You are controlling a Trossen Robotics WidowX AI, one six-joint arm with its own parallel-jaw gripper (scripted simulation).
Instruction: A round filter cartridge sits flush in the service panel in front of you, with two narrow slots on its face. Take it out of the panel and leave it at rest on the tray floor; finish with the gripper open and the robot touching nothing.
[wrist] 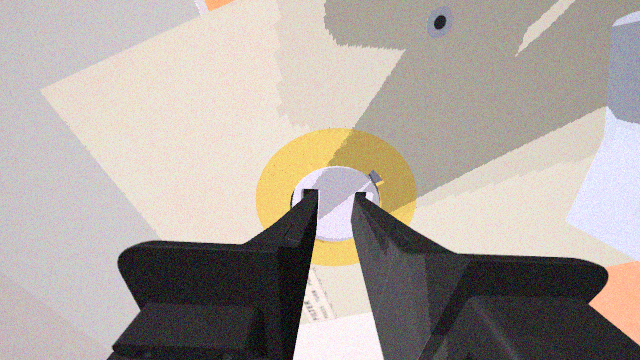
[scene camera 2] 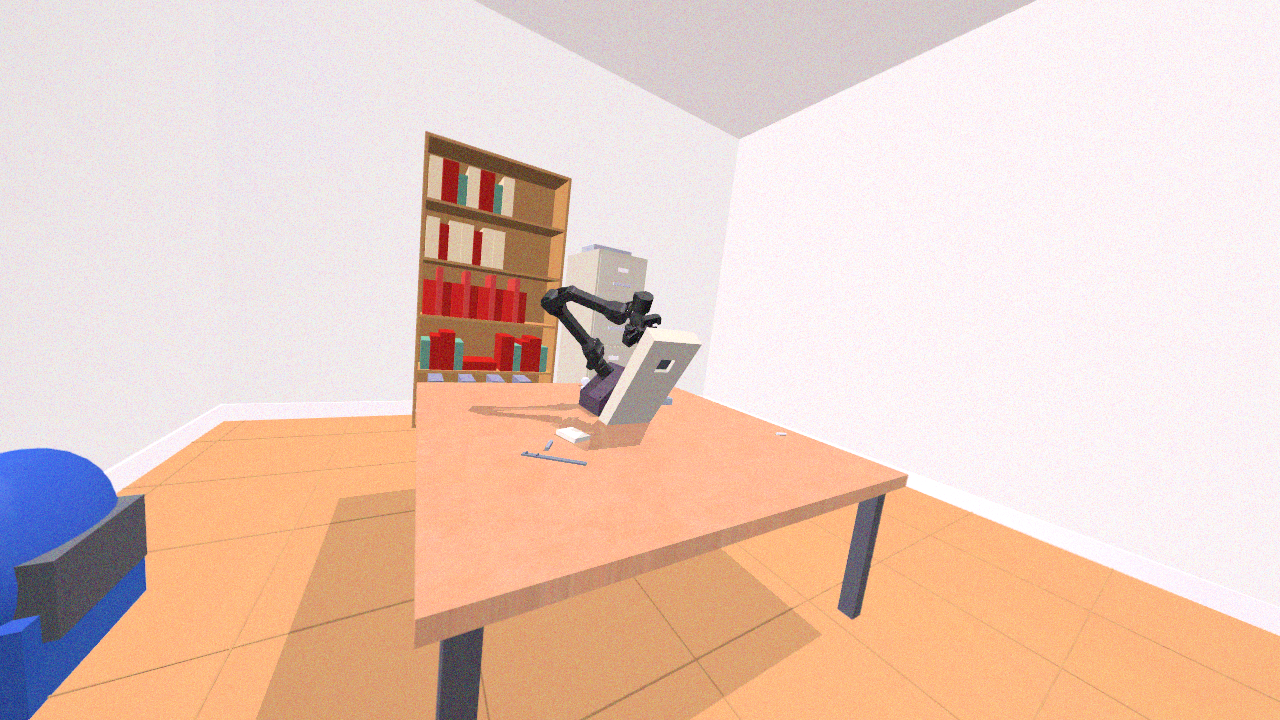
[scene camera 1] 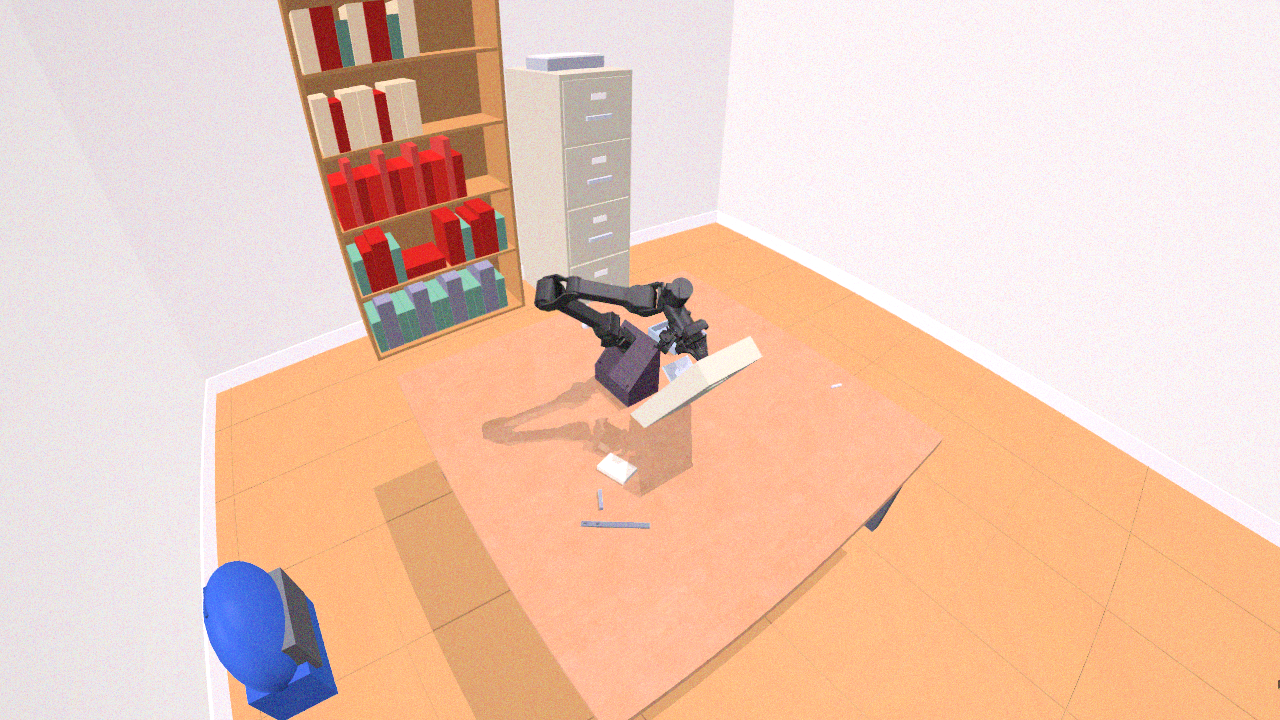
Path:
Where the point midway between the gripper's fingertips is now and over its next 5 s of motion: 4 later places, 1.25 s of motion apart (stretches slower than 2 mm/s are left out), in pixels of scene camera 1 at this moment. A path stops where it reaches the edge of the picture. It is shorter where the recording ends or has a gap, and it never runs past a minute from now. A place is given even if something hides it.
The gripper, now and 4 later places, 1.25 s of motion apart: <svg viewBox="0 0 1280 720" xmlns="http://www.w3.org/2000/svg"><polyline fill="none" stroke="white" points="707,366 694,344 683,355 684,346 684,367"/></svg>

